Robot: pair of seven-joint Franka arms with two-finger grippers.
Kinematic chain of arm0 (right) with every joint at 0, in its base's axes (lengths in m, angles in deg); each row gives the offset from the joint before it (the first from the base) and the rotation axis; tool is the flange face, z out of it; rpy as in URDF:
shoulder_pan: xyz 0 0 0.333 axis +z
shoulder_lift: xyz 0 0 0 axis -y
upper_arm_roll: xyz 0 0 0.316 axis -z
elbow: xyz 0.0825 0 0 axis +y
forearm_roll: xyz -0.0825 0 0.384 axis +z
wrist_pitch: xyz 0 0 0 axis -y
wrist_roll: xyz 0.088 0 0 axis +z
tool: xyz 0 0 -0.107 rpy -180 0 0
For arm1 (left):
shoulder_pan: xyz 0 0 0.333 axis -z
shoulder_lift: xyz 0 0 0 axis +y
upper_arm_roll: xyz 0 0 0.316 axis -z
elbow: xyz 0.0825 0 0 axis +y
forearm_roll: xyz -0.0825 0 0.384 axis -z
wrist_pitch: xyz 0 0 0 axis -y
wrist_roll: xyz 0.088 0 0 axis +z
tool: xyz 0 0 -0.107 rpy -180 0 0
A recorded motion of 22 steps. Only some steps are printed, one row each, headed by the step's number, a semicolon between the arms.
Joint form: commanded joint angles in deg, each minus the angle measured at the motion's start. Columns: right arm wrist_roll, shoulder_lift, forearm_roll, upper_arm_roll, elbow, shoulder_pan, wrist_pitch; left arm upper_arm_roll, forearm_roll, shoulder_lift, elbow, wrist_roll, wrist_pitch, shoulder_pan.
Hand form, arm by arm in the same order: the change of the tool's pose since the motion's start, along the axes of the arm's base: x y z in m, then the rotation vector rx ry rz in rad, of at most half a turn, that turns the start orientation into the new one. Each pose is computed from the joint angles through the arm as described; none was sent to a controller.
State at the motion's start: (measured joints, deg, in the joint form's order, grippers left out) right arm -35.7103 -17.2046 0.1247 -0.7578 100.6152 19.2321 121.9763; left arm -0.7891 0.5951 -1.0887 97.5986 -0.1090 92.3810 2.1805
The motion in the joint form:
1: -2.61 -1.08 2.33 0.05 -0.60 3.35 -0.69; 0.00 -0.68 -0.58 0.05 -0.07 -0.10 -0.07
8: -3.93 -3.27 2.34 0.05 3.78 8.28 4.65; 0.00 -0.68 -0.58 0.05 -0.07 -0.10 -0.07
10: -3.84 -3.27 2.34 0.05 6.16 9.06 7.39; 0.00 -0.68 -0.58 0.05 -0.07 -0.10 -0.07
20: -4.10 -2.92 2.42 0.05 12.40 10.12 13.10; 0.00 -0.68 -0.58 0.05 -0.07 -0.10 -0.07
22: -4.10 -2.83 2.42 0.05 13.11 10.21 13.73; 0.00 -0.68 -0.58 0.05 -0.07 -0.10 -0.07
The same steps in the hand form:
1: -0.0124 0.0372 -0.0083 0.0282 0.0343 -0.0067; -0.0027 0.0020 0.0050 0.0114 -0.0078 -0.0013
8: -0.0425 0.0837 -0.0598 0.0168 0.0551 0.0523; -0.0027 0.0020 0.0050 0.0114 -0.0078 -0.0013
10: -0.0518 0.0883 -0.0741 0.0182 0.0491 0.0659; -0.0027 0.0020 0.0050 0.0114 -0.0078 -0.0013
20: -0.0756 0.0877 -0.1089 0.0149 0.0514 0.0756; -0.0027 0.0020 0.0050 0.0114 -0.0078 -0.0013
22: -0.0783 0.0872 -0.1122 0.0146 0.0511 0.0768; -0.0027 0.0020 0.0050 0.0114 -0.0078 -0.0013

